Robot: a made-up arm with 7 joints.
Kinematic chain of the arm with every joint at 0, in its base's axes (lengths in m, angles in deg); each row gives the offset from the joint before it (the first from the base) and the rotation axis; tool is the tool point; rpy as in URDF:
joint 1: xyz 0 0 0.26 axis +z
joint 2: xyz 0 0 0 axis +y
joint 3: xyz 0 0 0.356 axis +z
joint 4: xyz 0.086 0 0 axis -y
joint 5: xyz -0.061 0 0.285 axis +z
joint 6: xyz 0 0 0 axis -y
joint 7: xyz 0.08 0 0 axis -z
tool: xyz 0 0 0 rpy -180 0 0
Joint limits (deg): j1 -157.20..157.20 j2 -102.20..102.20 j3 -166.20..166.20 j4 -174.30..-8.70 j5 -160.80..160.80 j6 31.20..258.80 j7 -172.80..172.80
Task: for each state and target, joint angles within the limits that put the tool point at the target. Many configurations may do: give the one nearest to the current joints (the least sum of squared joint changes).
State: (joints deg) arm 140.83 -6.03 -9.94 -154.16 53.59 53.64 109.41
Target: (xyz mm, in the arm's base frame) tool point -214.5 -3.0 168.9
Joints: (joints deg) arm 157.20 33.50 12.58 -162.19 56.14 55.99 109.41
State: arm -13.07 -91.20 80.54 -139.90 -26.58 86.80 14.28
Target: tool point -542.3 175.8 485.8
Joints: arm 25.07 -90.68 58.93 -91.48 -25.81 95.15 14.28
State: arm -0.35 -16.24 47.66 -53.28 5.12 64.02 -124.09
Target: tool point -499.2 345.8 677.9
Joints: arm -18.96 -61.57 61.75 -26.60 4.08 95.82 -124.09
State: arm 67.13 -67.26 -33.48 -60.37 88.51 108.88 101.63
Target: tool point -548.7 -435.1 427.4
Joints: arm 26.34 -97.73 -24.57 -44.68 87.84 108.91 101.63
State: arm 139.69 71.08 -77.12 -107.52 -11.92 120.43 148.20
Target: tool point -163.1 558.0 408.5
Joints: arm 156.83 61.50 -85.22 -100.16 -11.06 122.68 148.20
